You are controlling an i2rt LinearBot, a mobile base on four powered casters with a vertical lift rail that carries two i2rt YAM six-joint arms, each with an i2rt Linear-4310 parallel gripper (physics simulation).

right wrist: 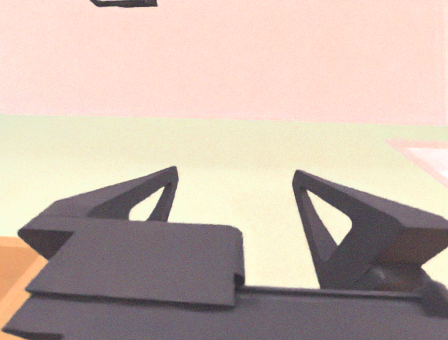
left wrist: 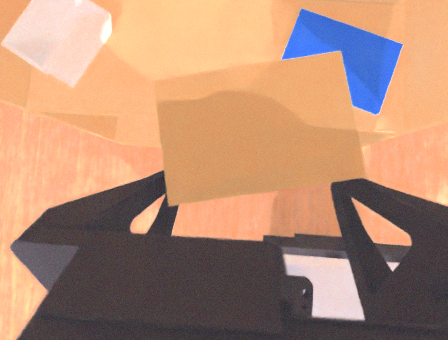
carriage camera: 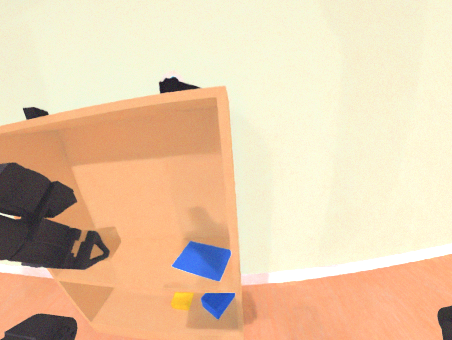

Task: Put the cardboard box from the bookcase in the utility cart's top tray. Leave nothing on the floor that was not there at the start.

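Places are measured from the left arm's base along level axes (x ahead, y up, z right), in millimetres.
Pixels of known places: left gripper, between the fingertips: [left wrist: 255,175] [carriage camera: 91,254]; right gripper, between the fingertips: [right wrist: 234,174].
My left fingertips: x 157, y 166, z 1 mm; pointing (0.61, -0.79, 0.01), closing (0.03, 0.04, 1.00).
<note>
Ahead of a thing's pixels: the offset from my left fingertips to its middle.
The cardboard box @[dy +9, dx +21, dz -5 mm] [left wrist: 260,145] is tan and sits between the fingers of my left gripper [left wrist: 255,175], which is shut on it, with a fingertip at each side. In the left wrist view the floor shows below the box and part of the bookcase [left wrist: 200,30] behind it. In the carriage view the bookcase [carriage camera: 231,175] stands against the wall, with my dark left arm [carriage camera: 25,195] in front of its left part; I cannot make out the box there. My right gripper [right wrist: 234,174] is open and empty, facing a wall. The utility cart does not show.
A flat blue object @[dy -285, dx +248, dz +178 mm] [carriage camera: 202,260] [left wrist: 360,55] lies on a bookcase shelf. A yellow block @[dy -619, dx +294, dz +15 mm] [carriage camera: 182,301] and another blue object @[dy -604, dx +277, dz +213 mm] [carriage camera: 217,304] are in the compartment below. A white object @[dy -253, dx +256, dz -355 mm] [left wrist: 60,42] is at the upper left. Black objects @[dy +353, dx +246, dz +215 mm] [carriage camera: 175,86] show at the bookcase top.
</note>
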